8 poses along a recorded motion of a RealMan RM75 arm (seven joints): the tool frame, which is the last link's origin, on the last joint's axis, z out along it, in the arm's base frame.
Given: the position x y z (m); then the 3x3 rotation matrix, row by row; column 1 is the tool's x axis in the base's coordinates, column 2 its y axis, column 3 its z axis. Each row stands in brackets.
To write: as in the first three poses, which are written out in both.
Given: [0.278 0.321 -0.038], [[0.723 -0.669 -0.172], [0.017 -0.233 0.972], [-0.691 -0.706 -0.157]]
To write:
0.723 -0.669 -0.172 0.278
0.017 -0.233 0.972 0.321
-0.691 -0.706 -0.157 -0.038
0 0 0 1

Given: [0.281 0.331 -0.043], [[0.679 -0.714 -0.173], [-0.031 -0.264 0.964], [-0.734 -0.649 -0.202]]
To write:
0.679 -0.714 -0.173 0.281
-0.031 -0.264 0.964 0.331
-0.734 -0.649 -0.202 -0.043
0 0 0 1

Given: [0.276 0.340 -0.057], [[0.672 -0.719 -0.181], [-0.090 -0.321 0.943], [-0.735 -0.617 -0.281]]
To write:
0.672 -0.719 -0.181 0.276
-0.090 -0.321 0.943 0.340
-0.735 -0.617 -0.281 -0.057
0 0 0 1

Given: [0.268 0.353 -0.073], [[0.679 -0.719 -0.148], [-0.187 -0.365 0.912], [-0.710 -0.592 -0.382]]
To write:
0.679 -0.719 -0.148 0.268
-0.187 -0.365 0.912 0.353
-0.710 -0.592 -0.382 -0.073
0 0 0 1

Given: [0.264 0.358 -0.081], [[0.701 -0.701 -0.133], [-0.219 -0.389 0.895], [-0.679 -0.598 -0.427]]
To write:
0.701 -0.701 -0.133 0.264
-0.219 -0.389 0.895 0.358
-0.679 -0.598 -0.427 -0.081
0 0 0 1

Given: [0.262 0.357 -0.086], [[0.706 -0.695 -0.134], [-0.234 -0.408 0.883], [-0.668 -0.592 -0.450]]
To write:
0.706 -0.695 -0.134 0.262
-0.234 -0.408 0.883 0.357
-0.668 -0.592 -0.450 -0.086
0 0 0 1

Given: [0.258 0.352 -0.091], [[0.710 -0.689 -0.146], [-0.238 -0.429 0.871], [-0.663 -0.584 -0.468]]
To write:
0.710 -0.689 -0.146 0.258
-0.238 -0.429 0.871 0.352
-0.663 -0.584 -0.468 -0.091
0 0 0 1

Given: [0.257 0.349 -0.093], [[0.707 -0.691 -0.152], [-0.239 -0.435 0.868], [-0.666 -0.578 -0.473]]
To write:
0.707 -0.691 -0.152 0.257
-0.239 -0.435 0.868 0.349
-0.666 -0.578 -0.473 -0.093
0 0 0 1

